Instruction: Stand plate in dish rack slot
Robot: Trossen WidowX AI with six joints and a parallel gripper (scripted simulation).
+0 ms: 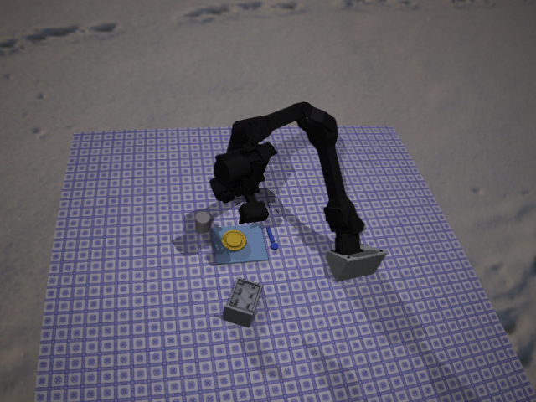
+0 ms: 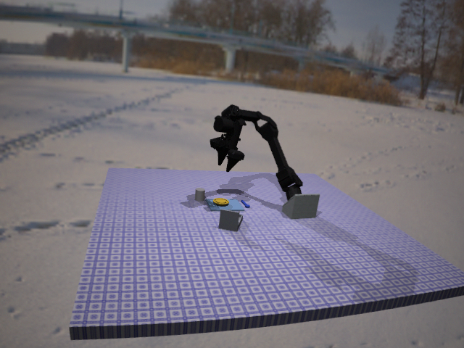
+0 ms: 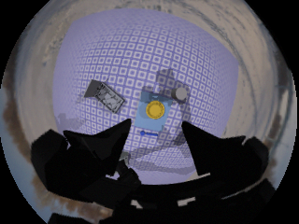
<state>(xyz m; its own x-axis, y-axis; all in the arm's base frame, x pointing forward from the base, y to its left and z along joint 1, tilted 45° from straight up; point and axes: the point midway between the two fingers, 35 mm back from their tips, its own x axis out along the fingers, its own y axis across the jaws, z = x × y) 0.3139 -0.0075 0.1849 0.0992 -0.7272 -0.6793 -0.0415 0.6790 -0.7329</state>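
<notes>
Now: the yellow plate 10 mm behind my gripper tip, 20 mm to the right of it and 160 mm below it. Round my gripper tip: grey dish rack: 20 mm ahead, 180 mm to the left, 150 mm below; blue spoon: 130 mm behind, 170 mm below; light blue mat: 30 mm behind, 10 mm to the right, 180 mm below.
</notes>
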